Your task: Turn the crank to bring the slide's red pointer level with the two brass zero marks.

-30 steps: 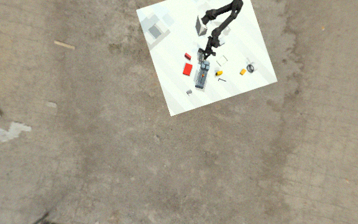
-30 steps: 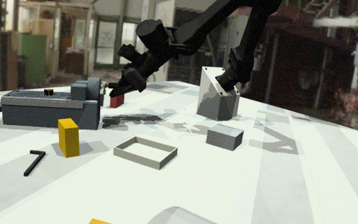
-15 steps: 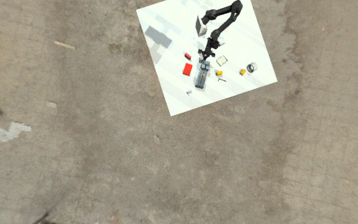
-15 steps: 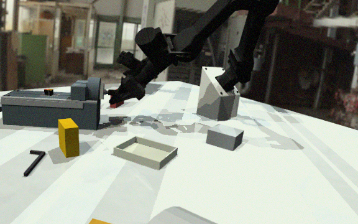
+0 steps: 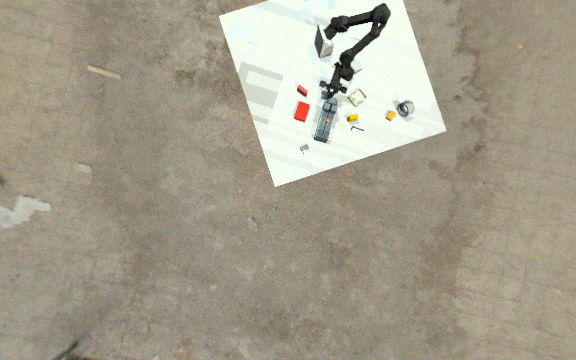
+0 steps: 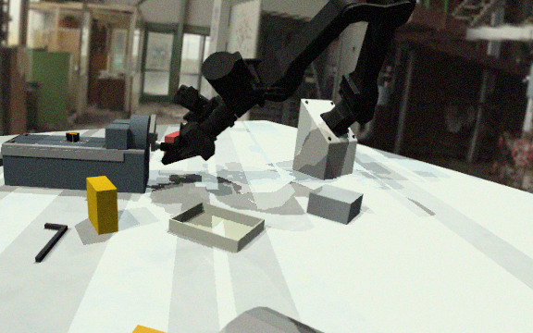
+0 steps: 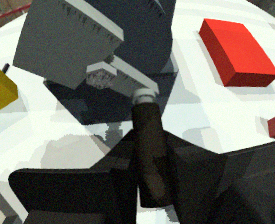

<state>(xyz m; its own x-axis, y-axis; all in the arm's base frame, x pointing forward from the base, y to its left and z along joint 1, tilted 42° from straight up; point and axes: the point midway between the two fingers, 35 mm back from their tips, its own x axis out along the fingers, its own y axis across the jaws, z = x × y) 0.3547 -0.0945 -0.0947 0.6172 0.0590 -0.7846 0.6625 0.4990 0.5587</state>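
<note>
The red pointer lies 140 mm ahead of my gripper tip, 100 mm to the right of it and 40 mm above it. Also, from my gripper tip: flat red block: 200 mm to the right, 20 mm below, 20 mm behind; dark crank handle: 30 mm above, 10 mm to the left, 10 mm behind; yellow block: 190 mm ahead, 100 mm to the left, 10 mm below.
</note>
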